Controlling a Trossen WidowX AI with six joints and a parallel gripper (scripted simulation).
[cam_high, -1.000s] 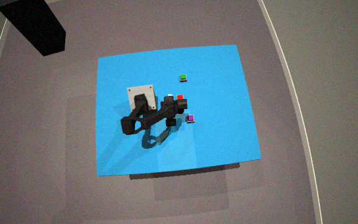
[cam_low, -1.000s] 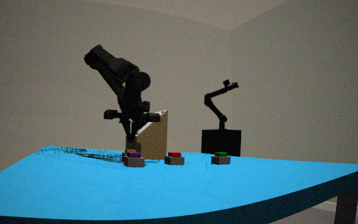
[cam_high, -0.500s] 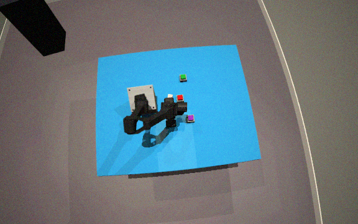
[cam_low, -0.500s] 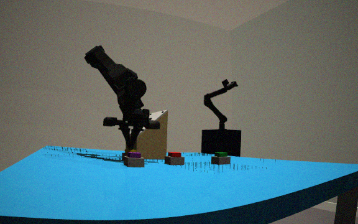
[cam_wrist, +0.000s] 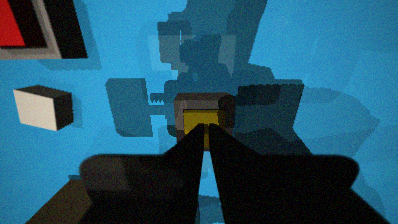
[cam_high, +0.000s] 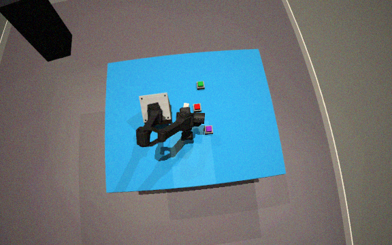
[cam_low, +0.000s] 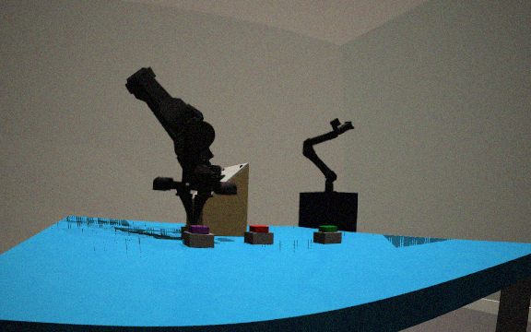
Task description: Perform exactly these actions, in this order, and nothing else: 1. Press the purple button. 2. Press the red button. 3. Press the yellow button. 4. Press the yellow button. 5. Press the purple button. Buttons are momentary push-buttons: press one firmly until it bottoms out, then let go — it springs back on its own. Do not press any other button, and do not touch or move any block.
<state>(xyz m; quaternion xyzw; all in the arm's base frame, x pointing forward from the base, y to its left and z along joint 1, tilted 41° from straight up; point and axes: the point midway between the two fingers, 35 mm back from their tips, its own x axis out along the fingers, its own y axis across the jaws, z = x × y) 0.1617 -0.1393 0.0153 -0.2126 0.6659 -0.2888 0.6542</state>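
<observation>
Right now the purple button is 130 mm ahead of my gripper tip and 30 mm to the right of it. From my gripper tip the other things lie so: yellow button: 10 mm below; then small white block: 150 mm to the left, 20 mm below, 20 mm ahead; then red button: 120 mm to the left, 90 mm ahead.
</observation>
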